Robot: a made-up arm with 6 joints. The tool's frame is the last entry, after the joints.
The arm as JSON. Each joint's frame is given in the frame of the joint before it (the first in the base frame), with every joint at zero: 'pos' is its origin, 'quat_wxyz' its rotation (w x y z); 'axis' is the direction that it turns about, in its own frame. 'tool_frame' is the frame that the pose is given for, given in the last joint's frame.
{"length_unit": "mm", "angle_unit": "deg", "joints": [
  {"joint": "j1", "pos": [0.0, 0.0, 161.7], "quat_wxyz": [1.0, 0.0, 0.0, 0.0], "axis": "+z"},
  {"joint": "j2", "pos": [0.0, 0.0, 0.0], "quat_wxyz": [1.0, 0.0, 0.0, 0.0], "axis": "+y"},
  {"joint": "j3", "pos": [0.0, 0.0, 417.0], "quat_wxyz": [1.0, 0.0, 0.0, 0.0], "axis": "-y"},
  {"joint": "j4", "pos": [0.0, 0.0, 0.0], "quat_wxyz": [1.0, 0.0, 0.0, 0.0], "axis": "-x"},
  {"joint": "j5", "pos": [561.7, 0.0, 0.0], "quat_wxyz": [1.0, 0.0, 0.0, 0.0], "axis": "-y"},
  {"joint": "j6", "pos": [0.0, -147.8, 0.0], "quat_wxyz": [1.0, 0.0, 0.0, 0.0], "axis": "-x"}
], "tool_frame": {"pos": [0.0, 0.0, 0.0], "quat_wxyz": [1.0, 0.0, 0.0, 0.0]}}
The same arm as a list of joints. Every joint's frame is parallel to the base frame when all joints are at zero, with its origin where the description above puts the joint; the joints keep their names.
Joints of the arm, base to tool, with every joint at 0 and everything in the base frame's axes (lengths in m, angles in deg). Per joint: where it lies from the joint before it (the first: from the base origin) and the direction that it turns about. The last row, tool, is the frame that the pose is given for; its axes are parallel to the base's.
j1: axis 0 0 1 xyz 0 0 0.1617
j2: axis 0 1 0 xyz 0 0 0
j3: axis 0 -1 0 xyz 0 0 0.417
j4: axis -1 0 0 xyz 0 0 0
j5: axis 0 -1 0 xyz 0.5617 0 0
j6: axis -1 0 0 xyz 0 -0.1478 0
tool: xyz 0 0 0

